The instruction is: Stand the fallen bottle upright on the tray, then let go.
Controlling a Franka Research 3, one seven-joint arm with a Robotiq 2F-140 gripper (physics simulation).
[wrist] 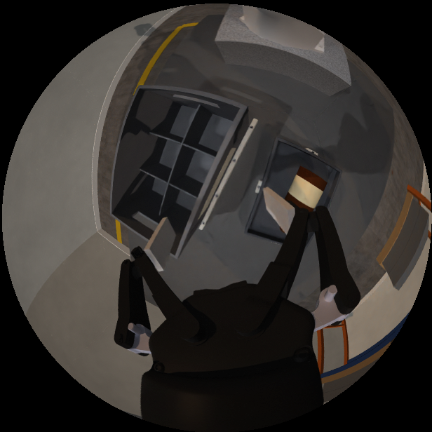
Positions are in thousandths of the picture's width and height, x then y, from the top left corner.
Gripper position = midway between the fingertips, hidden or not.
In view: the gripper (501, 492) and a brown bottle (709, 436).
